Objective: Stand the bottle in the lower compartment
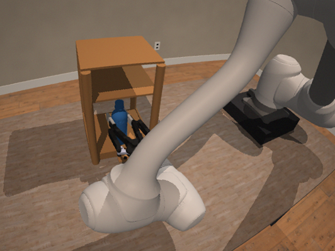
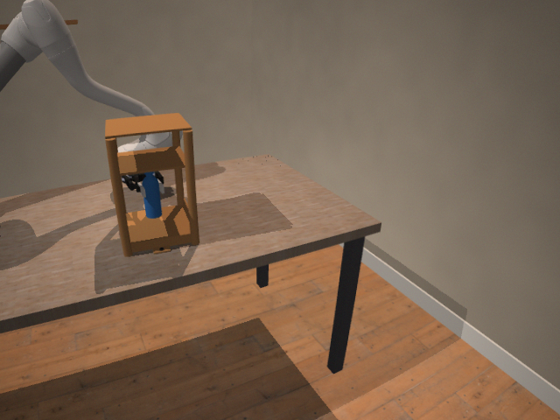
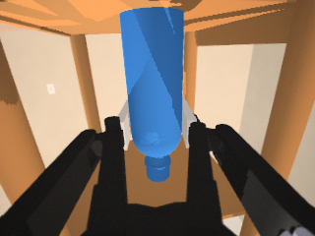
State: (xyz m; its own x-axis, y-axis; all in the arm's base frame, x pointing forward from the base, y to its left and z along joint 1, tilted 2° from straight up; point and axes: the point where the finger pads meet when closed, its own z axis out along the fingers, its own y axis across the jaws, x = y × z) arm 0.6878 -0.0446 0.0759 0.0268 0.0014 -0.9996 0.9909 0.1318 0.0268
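The blue bottle lies 1 cm above my hand. The rest, counted from my hand: orange shelving unit: 6 cm to the right, 5 cm above.
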